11 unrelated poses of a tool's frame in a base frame.
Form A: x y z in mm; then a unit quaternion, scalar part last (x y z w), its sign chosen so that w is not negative.
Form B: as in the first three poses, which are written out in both.
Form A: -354, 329, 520, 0.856, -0.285, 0.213, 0.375
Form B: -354, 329, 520, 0.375, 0.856, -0.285, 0.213
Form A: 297, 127, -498, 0.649, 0.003, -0.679, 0.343
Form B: 297, 127, -498, 0.343, 0.649, 0.003, -0.679
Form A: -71, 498, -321, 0.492, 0.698, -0.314, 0.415
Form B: -71, 498, -321, 0.415, 0.492, 0.698, -0.314
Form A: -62, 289, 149, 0.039, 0.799, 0.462, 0.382
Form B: -62, 289, 149, 0.382, 0.039, 0.799, 0.462
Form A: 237, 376, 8, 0.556, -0.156, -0.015, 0.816
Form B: 237, 376, 8, 0.816, 0.556, -0.156, -0.015
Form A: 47, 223, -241, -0.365, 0.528, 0.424, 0.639
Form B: 47, 223, -241, 0.639, -0.365, 0.528, 0.424
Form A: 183, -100, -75, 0.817, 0.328, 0.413, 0.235
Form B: 183, -100, -75, 0.235, 0.817, 0.328, 0.413
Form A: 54, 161, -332, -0.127, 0.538, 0.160, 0.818
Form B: 54, 161, -332, 0.818, -0.127, 0.538, 0.160
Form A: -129, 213, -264, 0.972, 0.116, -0.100, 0.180
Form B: -129, 213, -264, 0.180, 0.972, 0.116, -0.100
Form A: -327, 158, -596, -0.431, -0.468, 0.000, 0.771
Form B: -327, 158, -596, 0.771, -0.431, -0.468, 0.000
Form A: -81, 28, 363, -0.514, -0.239, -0.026, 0.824
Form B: -81, 28, 363, 0.824, -0.514, -0.239, -0.026
